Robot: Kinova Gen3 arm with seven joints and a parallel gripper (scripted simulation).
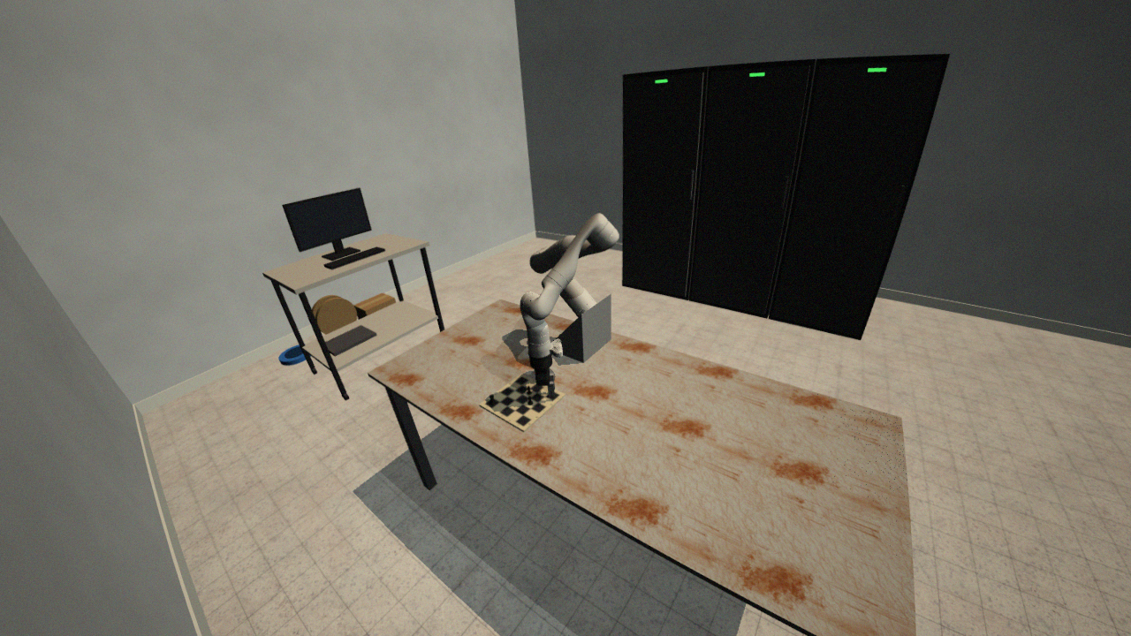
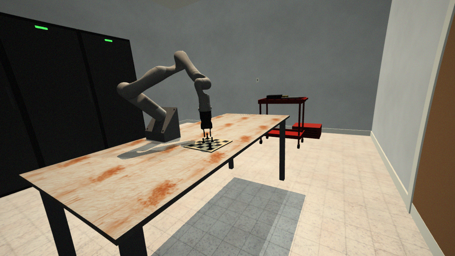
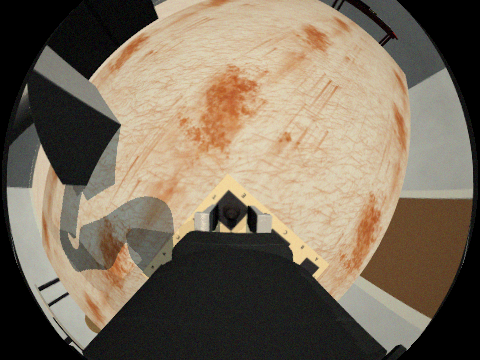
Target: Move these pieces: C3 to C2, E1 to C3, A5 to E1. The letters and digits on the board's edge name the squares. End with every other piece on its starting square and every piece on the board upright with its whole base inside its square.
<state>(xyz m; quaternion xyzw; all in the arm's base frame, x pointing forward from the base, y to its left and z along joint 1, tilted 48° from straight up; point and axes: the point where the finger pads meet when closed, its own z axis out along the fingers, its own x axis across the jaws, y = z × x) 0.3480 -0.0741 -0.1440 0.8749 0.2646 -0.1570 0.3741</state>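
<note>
Right now the chessboard is 7 cm ahead of my hand, 8 cm to the right of it and 4 cm below it. Also, from my hand: black piece 13 cm ahead, 16 cm to the right, 2 cm below.
</note>
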